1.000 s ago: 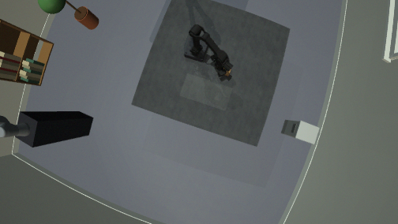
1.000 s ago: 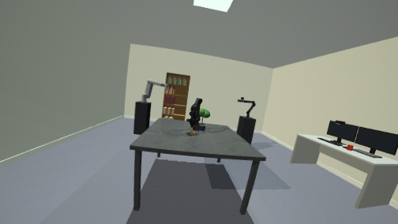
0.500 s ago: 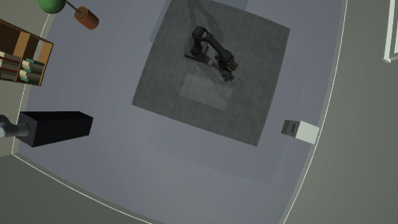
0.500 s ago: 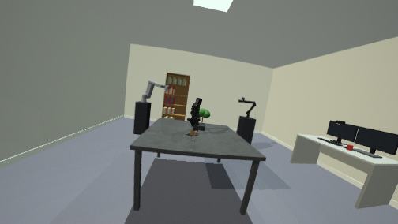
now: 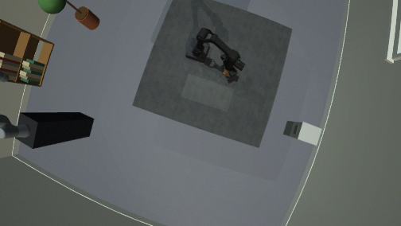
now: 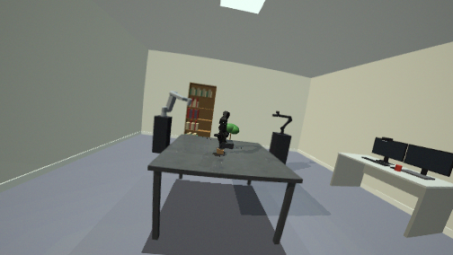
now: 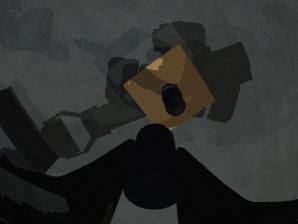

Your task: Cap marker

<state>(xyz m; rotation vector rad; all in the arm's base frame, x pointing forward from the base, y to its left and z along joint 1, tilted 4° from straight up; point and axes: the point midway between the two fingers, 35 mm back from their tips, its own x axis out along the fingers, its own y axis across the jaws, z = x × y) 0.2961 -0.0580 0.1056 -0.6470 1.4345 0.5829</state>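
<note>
Now: gripper tip 10 cm above the holder block, 2 cm short of it and 1 cm to the right of it. Round my gripper tip: dark cap 1 cm above.
</note>
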